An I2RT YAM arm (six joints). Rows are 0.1 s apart.
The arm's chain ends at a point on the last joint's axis. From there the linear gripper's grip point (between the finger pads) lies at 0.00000 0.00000 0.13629 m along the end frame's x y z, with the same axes.
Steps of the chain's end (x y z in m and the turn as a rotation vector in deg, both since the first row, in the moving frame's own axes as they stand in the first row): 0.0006, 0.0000, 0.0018, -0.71, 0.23, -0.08; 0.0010, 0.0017, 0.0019, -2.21, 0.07, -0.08; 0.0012, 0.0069, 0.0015, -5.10, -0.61, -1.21; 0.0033, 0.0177, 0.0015, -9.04, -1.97, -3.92
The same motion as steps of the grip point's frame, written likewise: 0.0011, 0.0017, 0.0018, -0.71, 0.23, -0.08; 0.0012, 0.0070, 0.0018, -2.21, 0.07, -0.08; -0.0001, 0.0190, 0.0010, -5.10, -0.61, -1.21; -0.0006, 0.0393, -0.0003, -9.04, -1.97, -3.92
